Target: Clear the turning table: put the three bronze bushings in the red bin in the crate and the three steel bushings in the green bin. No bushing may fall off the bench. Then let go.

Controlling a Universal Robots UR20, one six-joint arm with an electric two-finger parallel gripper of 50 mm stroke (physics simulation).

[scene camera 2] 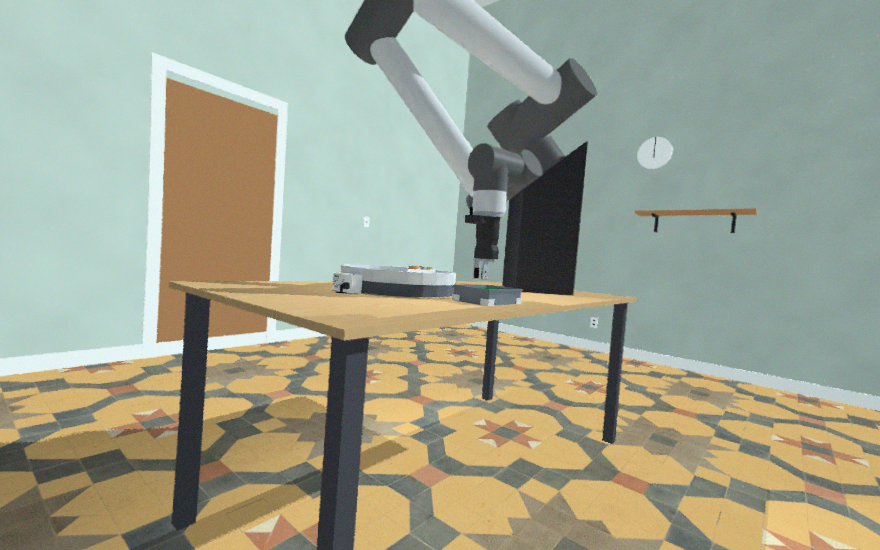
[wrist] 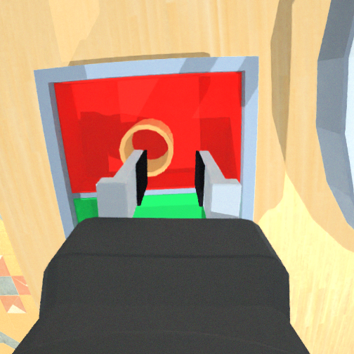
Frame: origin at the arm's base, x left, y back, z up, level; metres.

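Seen in the pictures: gripper, fingertip midpoint: [scene camera 2: 479, 278]; arm's base, origin of the base link: [scene camera 2: 544, 172].
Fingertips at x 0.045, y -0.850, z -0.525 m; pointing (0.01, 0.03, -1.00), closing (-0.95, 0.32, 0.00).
Observation:
Pixels of each thing's top centre, then the offset from my fingertips to it. "spot": a spot on its surface instead. Level surfaces: height alone.
- grey crate, middle of its top: [scene camera 2: 488, 286] dy +0.024, dx +0.021, dz -0.025 m
- bench, its level: dz -0.075 m
- small white device, surface spot: [scene camera 2: 347, 282] spot: dy -0.217, dx -0.364, dz -0.043 m
One bronze bushing [wrist: 151, 123] stands on end in the red bin [wrist: 217, 100] of the grey crate [scene camera 2: 473, 295] [wrist: 150, 65], toward the divider. My gripper [scene camera 2: 481, 275] [wrist: 170, 167] is open and empty above the crate. In the wrist view its left finger overlaps the bushing's right part. The green bin [wrist: 170, 206] is partly hidden by the gripper; no bushing shows in its visible part. The turning table [scene camera 2: 405, 278] [wrist: 334, 100] stands beside the crate. Bronze-coloured tops [scene camera 2: 414, 267] [scene camera 2: 428, 267] show on it in the scene view. Steel bushings cannot be made out.
A tall black panel [scene camera 2: 548, 227] stands on the bench [scene camera 2: 292, 308] behind the gripper and crate. A small white device [scene camera 2: 347, 282] sits against the turning table's left side. The turning table's raised rim is close to the crate.

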